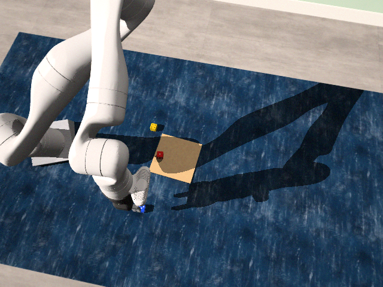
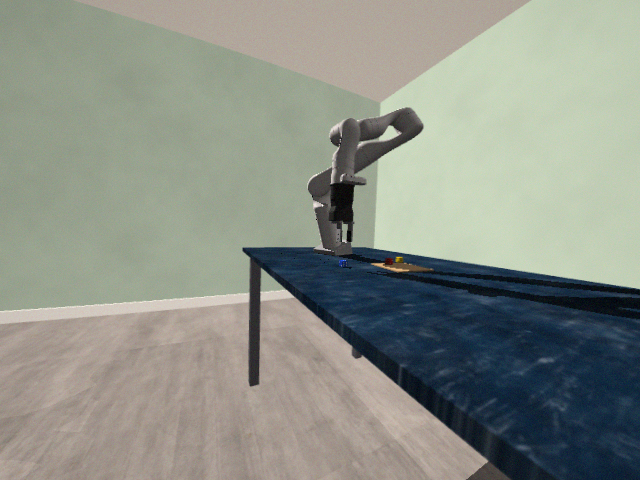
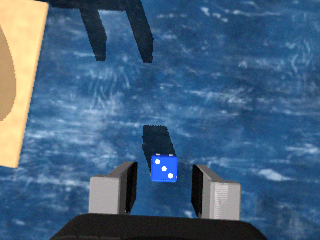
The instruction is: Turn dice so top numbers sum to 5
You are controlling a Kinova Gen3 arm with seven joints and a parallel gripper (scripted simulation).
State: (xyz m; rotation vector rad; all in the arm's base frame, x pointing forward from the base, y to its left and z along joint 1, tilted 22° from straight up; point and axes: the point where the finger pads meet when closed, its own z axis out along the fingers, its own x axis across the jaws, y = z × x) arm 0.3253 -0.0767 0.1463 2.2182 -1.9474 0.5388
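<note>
The blue die is 9 cm below my hand. Round my hand: red die 18 cm to the left, 8 cm below; tan mat 5 cm ahead, 19 cm to the left, 10 cm below; yellow die 5 cm behind, 27 cm to the left, 9 cm below.
</note>
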